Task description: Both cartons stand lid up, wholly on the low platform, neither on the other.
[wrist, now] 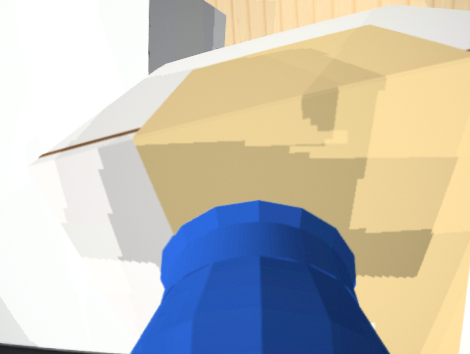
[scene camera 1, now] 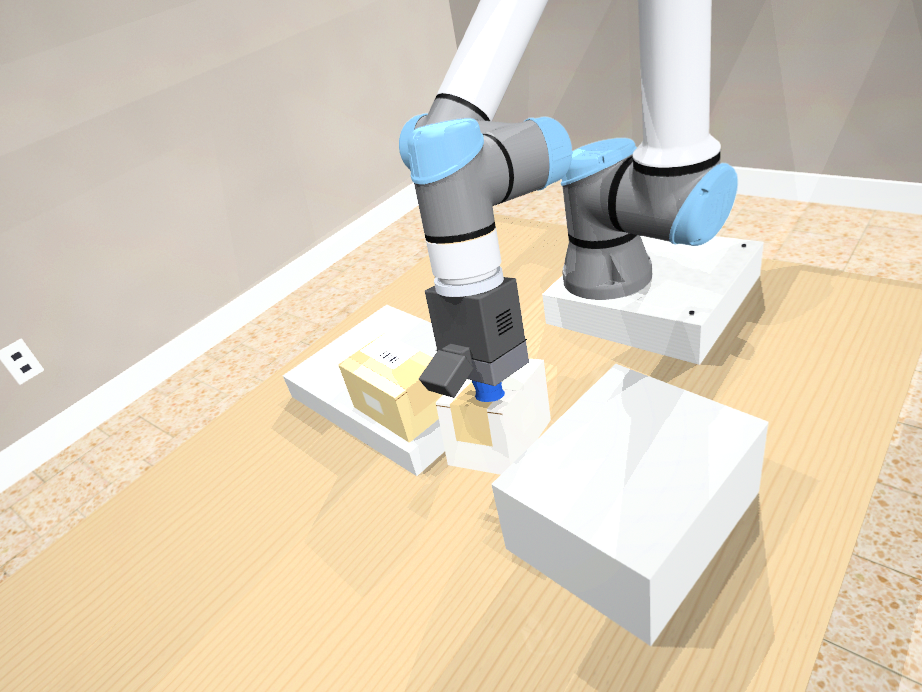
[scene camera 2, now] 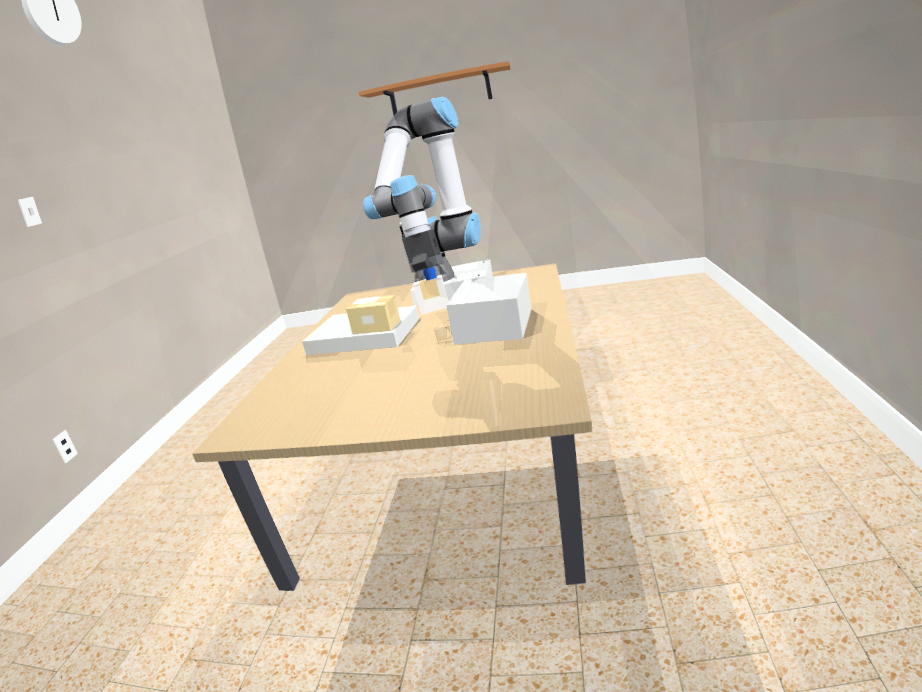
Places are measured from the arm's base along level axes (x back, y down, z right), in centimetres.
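Pixels of known places: hand at its tool point: [wrist: 257, 239] [scene camera 1: 491, 403] [scene camera 2: 433, 283]; arm's base at its link origin: [scene camera 1: 607, 277].
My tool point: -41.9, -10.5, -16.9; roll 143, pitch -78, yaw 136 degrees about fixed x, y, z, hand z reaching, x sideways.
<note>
For each thing: its top centre in the pictures, then the offset to it from my tool point, as dx, dy, dz. Level surfaces: height alone.
- tan carton at its top centre: [scene camera 1: 389, 363] [scene camera 2: 370, 301] -0.8, +3.7, +21.4
- low white platform at its top centre: [scene camera 1: 396, 367] [scene camera 2: 360, 322] +4.4, +12.2, +30.1
- white carton with tan panels, top centre: [scene camera 1: 489, 375] [scene camera 2: 427, 275] +1.9, -2.1, +2.0
- tall white block at its top centre: [scene camera 1: 629, 452] [scene camera 2: 488, 288] +7.3, +5.0, -14.1
- wooden table at its surface level: dy +17.0
A tan carton [scene camera 1: 387, 398] [scene camera 2: 372, 313] stands on the low white platform [scene camera 1: 320, 379] [scene camera 2: 335, 343] at the table's left. A white carton with tan panels [scene camera 1: 513, 424] [scene camera 2: 430, 295] [wrist: 113, 190] is right beside the platform's near right corner, between it and the tall block. My blue suction cup [scene camera 1: 489, 391] [scene camera 2: 427, 273] [wrist: 258, 244] presses on a tan panel on the white carton's top and holds it. I cannot tell whether this carton rests on the table or hangs just above it. The arm hides part of its top.
A tall white block [scene camera 1: 633, 477] [scene camera 2: 487, 312] stands just right of the held carton. The arm's white base mount [scene camera 1: 670, 305] is behind it. All stand on a wooden table [scene camera 1: 222, 558] [scene camera 2: 387, 401].
</note>
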